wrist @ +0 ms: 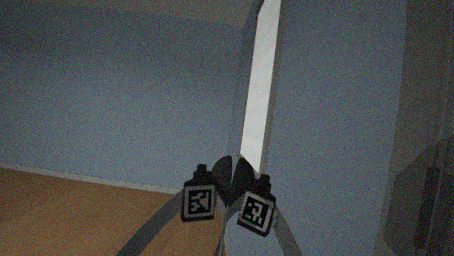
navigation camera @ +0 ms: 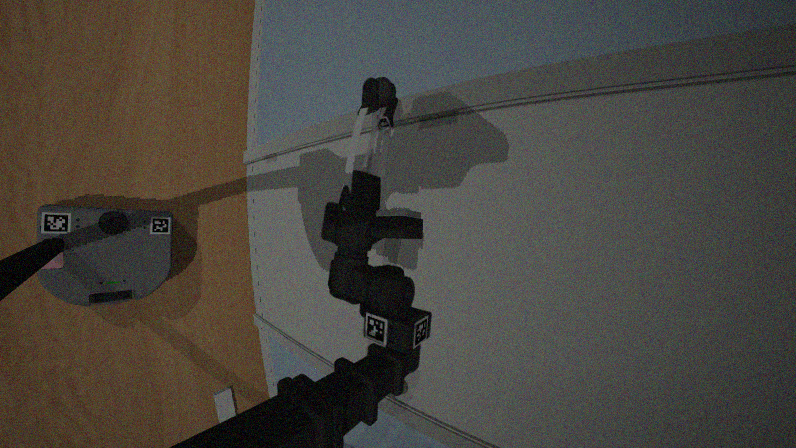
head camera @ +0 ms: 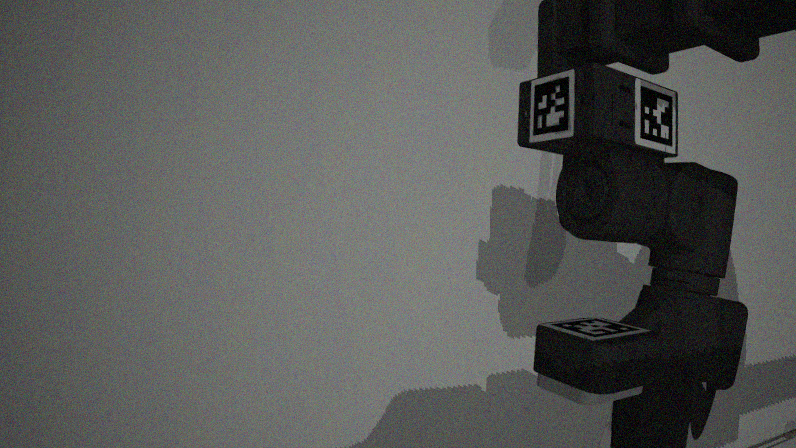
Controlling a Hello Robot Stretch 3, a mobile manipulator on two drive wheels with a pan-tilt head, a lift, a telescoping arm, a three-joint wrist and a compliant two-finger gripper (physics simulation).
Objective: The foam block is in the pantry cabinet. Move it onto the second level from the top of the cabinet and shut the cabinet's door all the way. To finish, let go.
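Observation:
My gripper is shut, its two dark fingertips meeting with no object between them. In the navigation camera view it is at the far end of the wrist, over the border of a large grey door-like panel and a blue wall. In the head camera view the dark wrist hangs at the right in front of a pale grey surface, and the fingertips do not show. The foam block does not show in these views. I cannot make out the pantry cabinet or its shelf levels.
The blue wall meets the wooden floor. A bright white upright strip stands just beyond the fingertips. My base is on the floor at the left. A small white piece shows beside the arm.

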